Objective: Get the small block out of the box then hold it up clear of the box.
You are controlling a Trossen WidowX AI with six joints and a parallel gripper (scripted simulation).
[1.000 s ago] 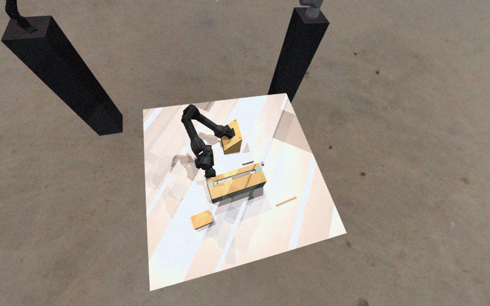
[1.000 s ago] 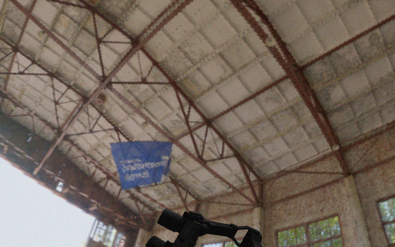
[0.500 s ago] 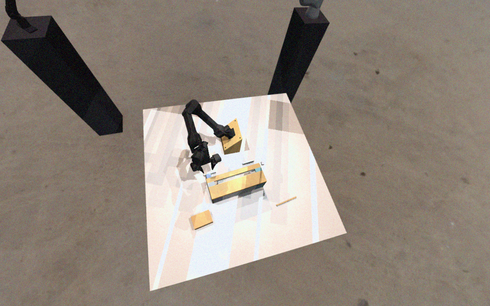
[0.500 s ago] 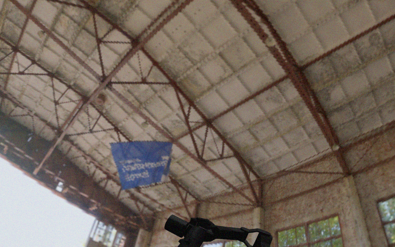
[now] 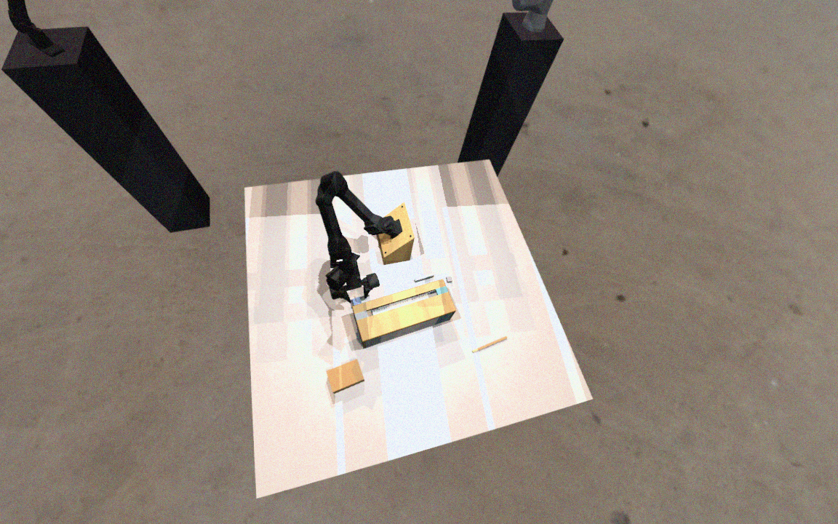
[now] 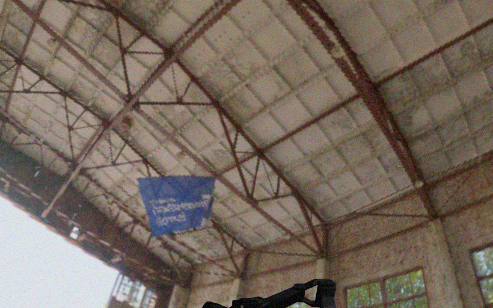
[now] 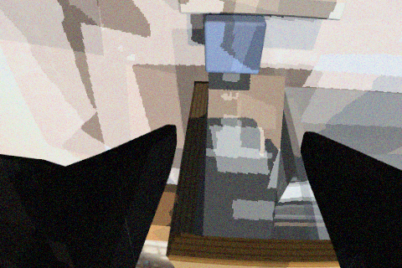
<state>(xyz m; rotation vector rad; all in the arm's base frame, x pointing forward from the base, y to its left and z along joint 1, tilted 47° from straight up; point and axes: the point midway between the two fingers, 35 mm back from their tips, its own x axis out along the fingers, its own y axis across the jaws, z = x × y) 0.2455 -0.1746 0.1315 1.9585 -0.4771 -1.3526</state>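
Right now the blue block is 1 cm behind my gripper tip and 7 cm below it. From my gripper tip the other things lie so: wooden box: 5 cm ahead, 17 cm to the left, 2 cm below; flat tan tile: 27 cm ahead, 10 cm to the right, 5 cm below; thin stick: 29 cm ahead, 50 cm to the left, 8 cm below.
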